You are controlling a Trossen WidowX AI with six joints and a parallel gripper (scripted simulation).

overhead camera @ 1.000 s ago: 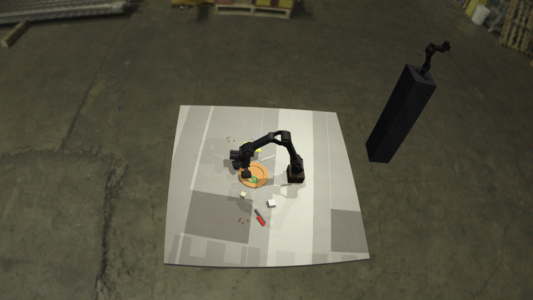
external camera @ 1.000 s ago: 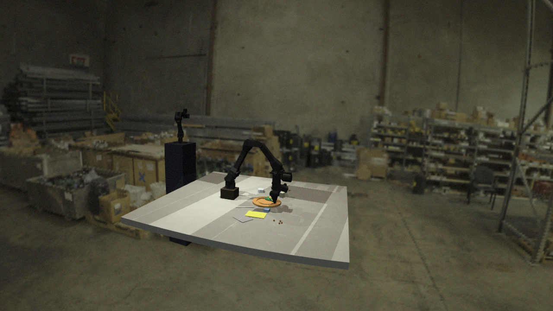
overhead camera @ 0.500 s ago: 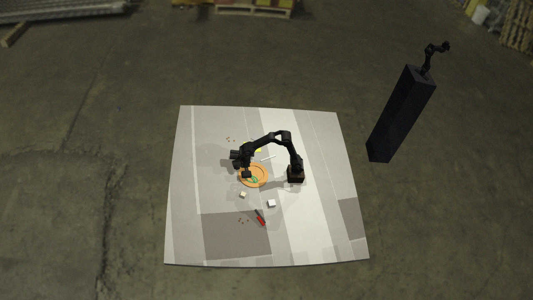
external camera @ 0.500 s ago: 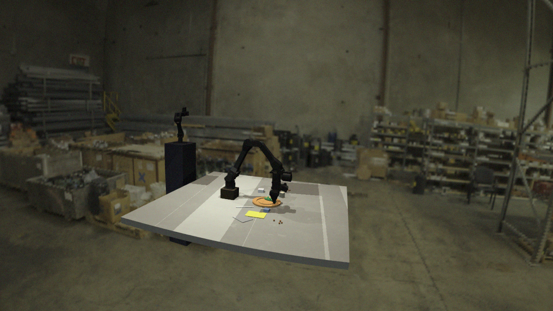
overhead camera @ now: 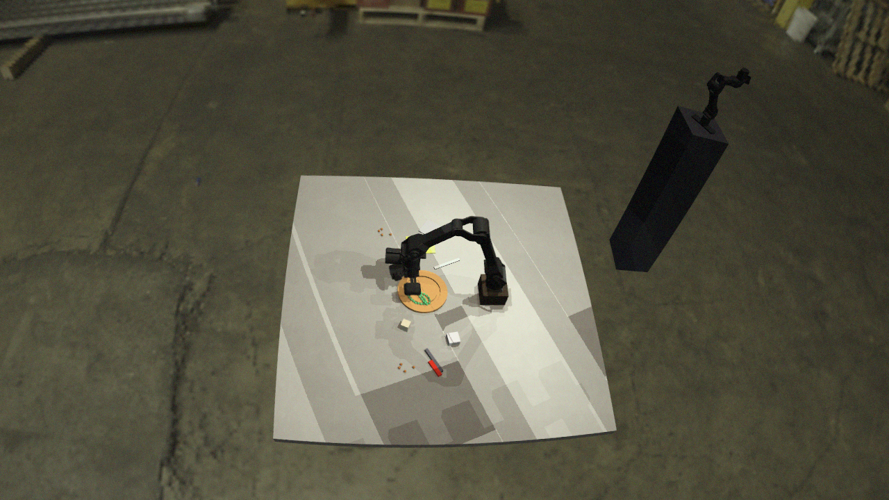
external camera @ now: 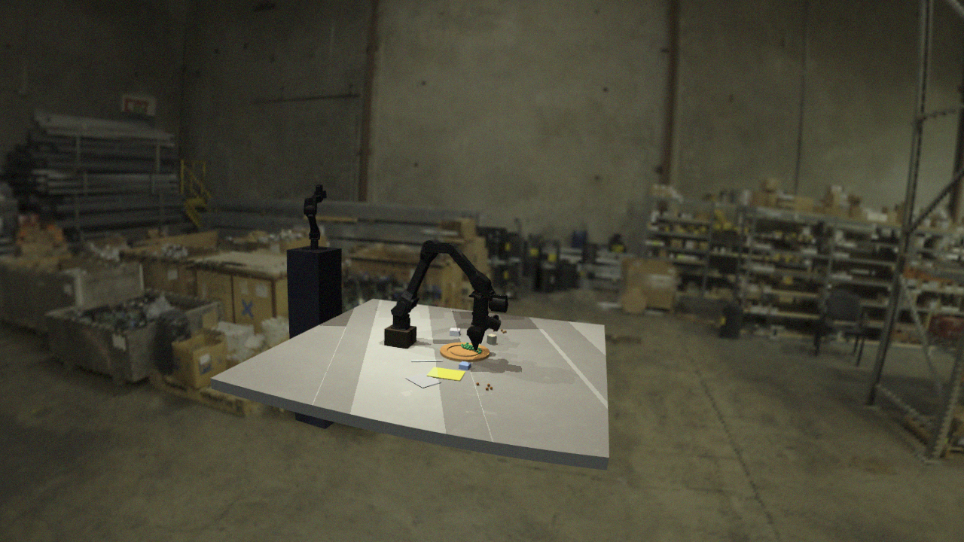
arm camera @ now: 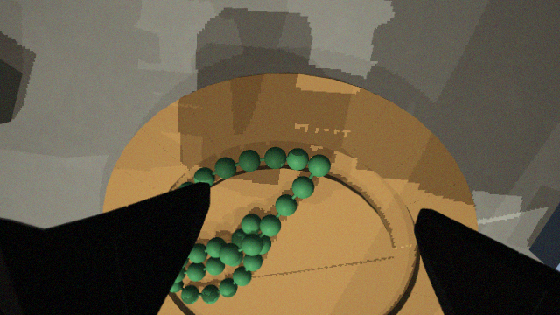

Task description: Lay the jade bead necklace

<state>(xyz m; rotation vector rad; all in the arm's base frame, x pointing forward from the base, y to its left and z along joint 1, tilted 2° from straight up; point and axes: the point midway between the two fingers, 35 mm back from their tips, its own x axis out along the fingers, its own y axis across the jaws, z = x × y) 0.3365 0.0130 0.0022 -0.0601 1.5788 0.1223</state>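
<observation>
My gripper tip is now 150 mm to the left of the blue block and 30 mm above it. Also, from my gripper tip: yellow pad: 40 mm behind, 240 mm to the right, 30 mm below; then white strip: 150 mm behind, 150 mm to the right, 30 mm below; then cream cube: 10 mm ahead, 170 mm to the left, 20 mm below.
</observation>
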